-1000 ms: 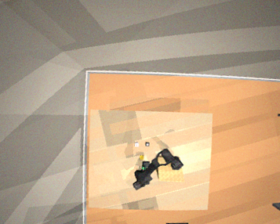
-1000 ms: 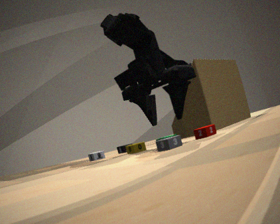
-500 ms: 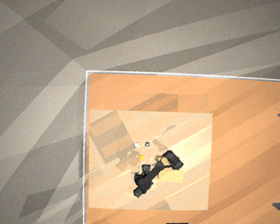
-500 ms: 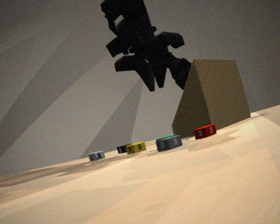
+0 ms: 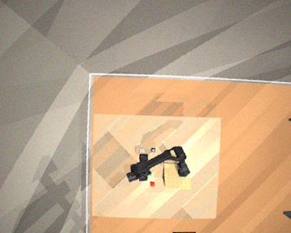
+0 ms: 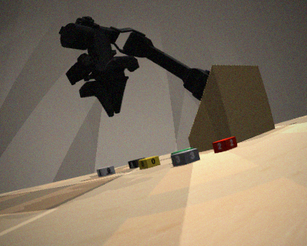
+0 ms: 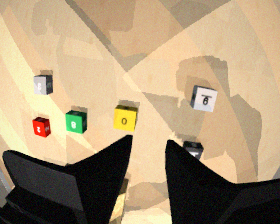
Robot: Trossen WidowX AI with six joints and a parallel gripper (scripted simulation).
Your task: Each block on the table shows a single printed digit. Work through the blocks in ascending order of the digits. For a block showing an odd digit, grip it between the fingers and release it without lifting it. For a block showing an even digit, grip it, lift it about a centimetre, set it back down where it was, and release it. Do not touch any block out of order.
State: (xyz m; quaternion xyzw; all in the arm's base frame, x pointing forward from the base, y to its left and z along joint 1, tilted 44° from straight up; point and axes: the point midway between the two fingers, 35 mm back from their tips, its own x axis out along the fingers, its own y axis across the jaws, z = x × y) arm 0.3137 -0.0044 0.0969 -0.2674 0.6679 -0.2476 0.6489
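My gripper tip is now 11 cm above the pale block, 8 cm to the left of it and 2 cm short of it. Also, from my gripper tip: yellow block: 11 cm below, 4 cm to the left, 3 cm behind; then green block: 12 cm to the left, 11 cm below, 6 cm behind; then black block: 11 cm below, 8 cm to the right, 8 cm behind.
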